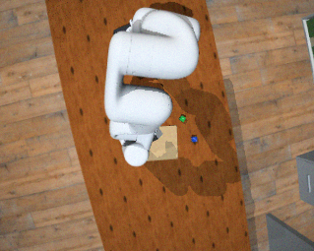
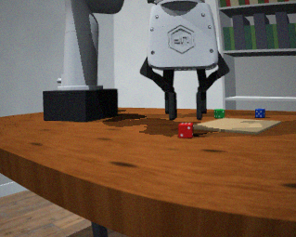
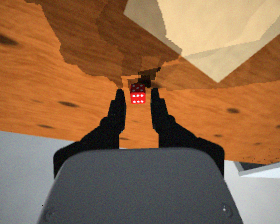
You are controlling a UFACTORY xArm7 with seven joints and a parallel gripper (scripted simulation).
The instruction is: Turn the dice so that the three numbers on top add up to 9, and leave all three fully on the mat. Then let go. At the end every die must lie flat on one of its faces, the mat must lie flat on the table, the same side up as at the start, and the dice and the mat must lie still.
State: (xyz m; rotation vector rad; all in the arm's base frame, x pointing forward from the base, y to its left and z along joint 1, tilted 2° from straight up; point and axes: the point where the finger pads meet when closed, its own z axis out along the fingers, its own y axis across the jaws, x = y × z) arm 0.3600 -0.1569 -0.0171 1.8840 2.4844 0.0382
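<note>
Now: hand 40 mm above the red die and 10 mm to the left of it. Also, from my hand: blue die: 260 mm to the left, 90 mm ahead, 40 mm below; tan mat: 120 mm to the left, 60 mm ahead, 40 mm below; green die: 240 mm to the left, 40 mm below, 10 mm behind.
</note>
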